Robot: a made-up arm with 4 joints.
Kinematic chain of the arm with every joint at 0, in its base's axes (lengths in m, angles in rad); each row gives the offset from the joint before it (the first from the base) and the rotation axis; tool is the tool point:
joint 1: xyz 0 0 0.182 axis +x
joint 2: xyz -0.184 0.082 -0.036 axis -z
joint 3: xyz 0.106 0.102 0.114 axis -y
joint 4: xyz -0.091 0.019 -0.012 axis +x
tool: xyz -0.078 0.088 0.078
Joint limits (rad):
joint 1: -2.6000..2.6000
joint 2: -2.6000..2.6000
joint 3: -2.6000..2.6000
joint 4: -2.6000..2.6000
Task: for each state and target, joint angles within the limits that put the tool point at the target. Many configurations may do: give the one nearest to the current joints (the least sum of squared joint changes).
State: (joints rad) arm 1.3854 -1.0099 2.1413 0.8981
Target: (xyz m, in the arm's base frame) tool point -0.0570 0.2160 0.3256
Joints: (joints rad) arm 0.9990 -0.4359 2.4984 1.1347
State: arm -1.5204 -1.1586 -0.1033 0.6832
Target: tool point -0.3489 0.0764 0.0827
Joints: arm -1.8330 -1.0187 0.4451 0.7064
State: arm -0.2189 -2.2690 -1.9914 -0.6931
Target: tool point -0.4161 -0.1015 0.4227
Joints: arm 0.2875 -2.5371 -2.0829 -1.2406
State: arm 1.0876 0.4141 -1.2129 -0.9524
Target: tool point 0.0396 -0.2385 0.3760
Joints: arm 1.5449 0.8581 -1.4519 -0.7924
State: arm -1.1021 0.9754 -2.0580 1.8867
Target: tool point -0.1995 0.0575 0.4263
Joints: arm -0.8868 1.7285 -2.0944 1.8526
